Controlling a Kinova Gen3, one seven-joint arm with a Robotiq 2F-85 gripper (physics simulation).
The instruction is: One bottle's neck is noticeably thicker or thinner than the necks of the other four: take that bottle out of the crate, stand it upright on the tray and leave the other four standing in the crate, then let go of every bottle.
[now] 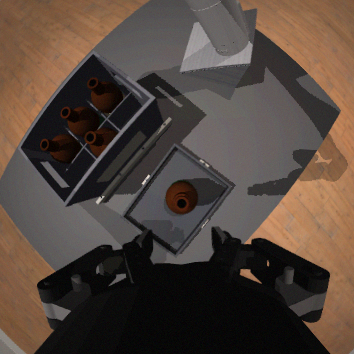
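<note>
A brown bottle stands upright on the tray, inside its raised rim, seen from above. The crate is at the upper left with four brown bottles standing in its compartments: one bottle at the top, one bottle in the middle, one bottle at the lower left and one bottle at the lower right. Their lower parts are hidden by the crate walls. My gripper is open and empty, well above the tray, apart from the bottle there.
A pale bar lies between the crate and the tray. A grey robot base column stands on a light plate at the top. Shadows fall across the grey table, whose curved edges show against the wooden floor.
</note>
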